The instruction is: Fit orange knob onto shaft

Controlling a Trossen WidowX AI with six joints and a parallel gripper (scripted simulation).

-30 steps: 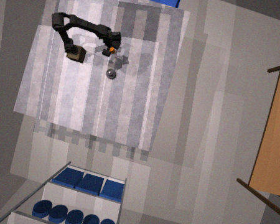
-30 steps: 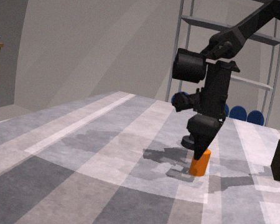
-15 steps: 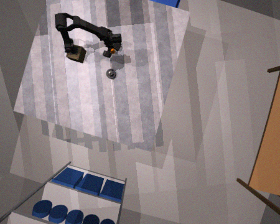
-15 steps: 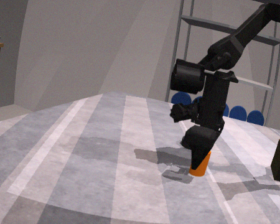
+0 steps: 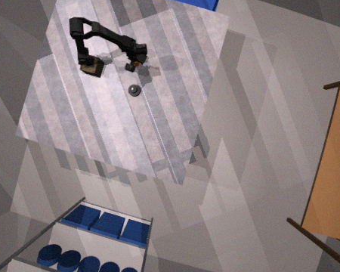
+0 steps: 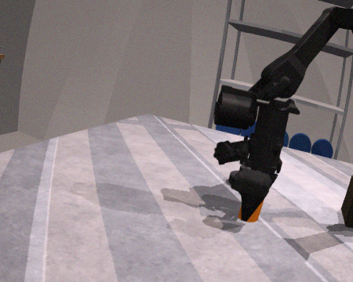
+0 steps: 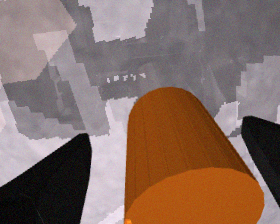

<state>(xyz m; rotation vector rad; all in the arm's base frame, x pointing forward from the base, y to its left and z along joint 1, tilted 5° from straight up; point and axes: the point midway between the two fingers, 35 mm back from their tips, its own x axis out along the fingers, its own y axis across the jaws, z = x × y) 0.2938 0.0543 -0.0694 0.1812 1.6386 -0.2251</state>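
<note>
Now: gripper tip 200 mm to the left of the round pedestal, 20 mm below it and 10 mm short of it. Also, from my gripper tip: orange knob (30 mm above).
</note>
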